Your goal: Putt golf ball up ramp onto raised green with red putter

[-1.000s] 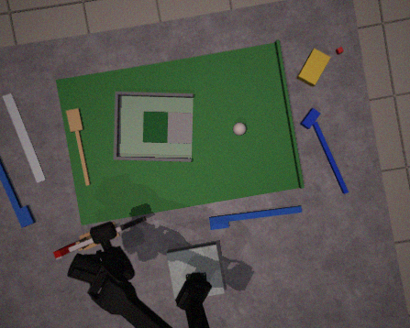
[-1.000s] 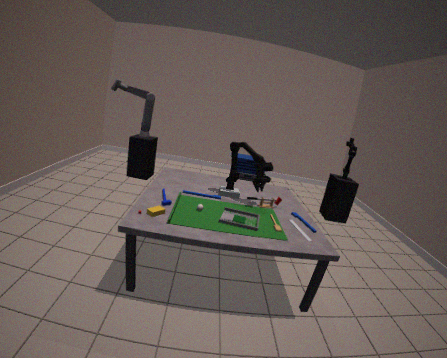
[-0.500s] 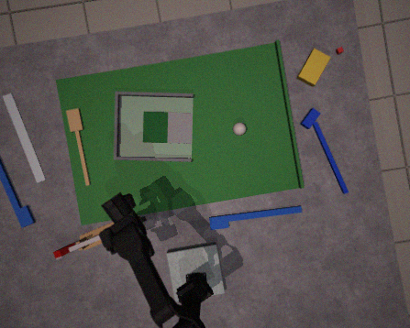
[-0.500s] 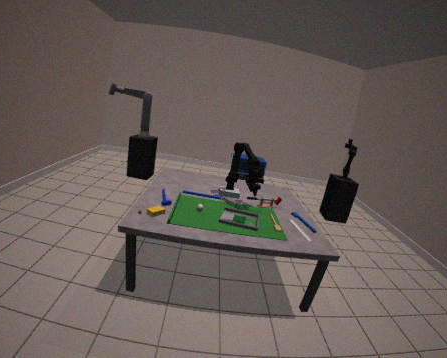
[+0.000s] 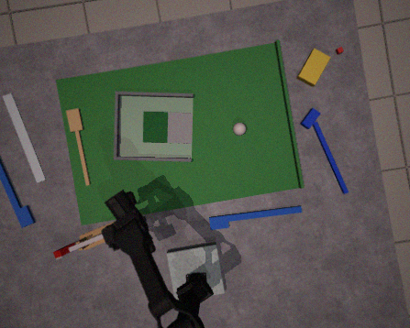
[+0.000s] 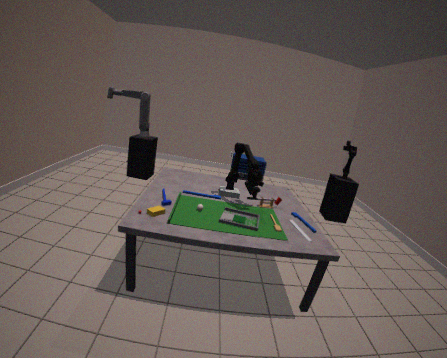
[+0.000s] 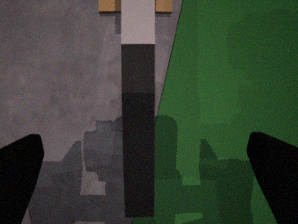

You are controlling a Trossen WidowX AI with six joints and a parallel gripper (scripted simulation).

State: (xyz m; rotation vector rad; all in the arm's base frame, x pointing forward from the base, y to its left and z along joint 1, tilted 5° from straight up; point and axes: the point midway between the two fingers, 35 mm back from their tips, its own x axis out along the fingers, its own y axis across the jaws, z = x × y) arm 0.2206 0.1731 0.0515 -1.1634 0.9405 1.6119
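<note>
My gripper tip is now 4 cm past the red putter, 11 cm to the right of it and 2 cm above it. Also, from my gripper tip: yellow block 44 cm ahead, 61 cm to the right, 6 cm below; then white golf ball 27 cm ahead, 36 cm to the right, 5 cm below; then white bar 29 cm ahead, 34 cm to the left, 7 cm below.
</note>
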